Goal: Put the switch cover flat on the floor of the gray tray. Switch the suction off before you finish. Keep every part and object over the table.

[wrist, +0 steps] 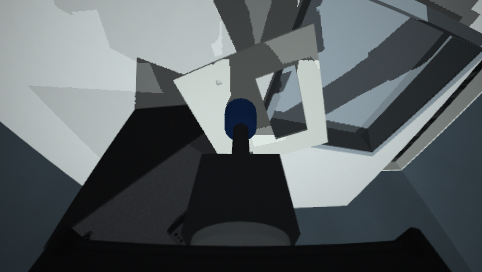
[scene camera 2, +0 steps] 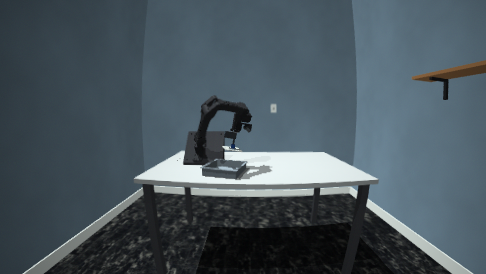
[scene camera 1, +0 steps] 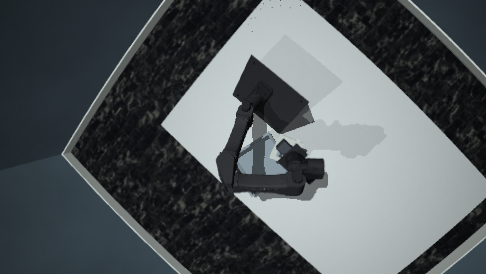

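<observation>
The switch cover (scene camera 1: 275, 152) (scene camera 2: 237, 149) (wrist: 317, 102) is a thin white plate with a rectangular opening and a small hole. My gripper, a blue suction cup (scene camera 2: 233, 146) (wrist: 240, 118), is on its face beside the opening and holds it in the air, roughly level. The arm hides the cup in scene camera 1. The gray tray (scene camera 1: 246, 162) (scene camera 2: 220, 172) (wrist: 425, 95) stands on the table, lower than the cover. In scene camera 1 the cover overlaps the tray's right edge. In the wrist view a tray wall shows through its opening.
A dark tilted base plate (scene camera 1: 282, 95) (scene camera 2: 216, 142) carries the arm and stands close to the tray. The forearm passes above the tray in scene camera 1. The tray is near an edge of the white table (scene camera 1: 380, 200) (scene camera 2: 310, 170). A wooden shelf (scene camera 2: 460, 71) is on the right wall.
</observation>
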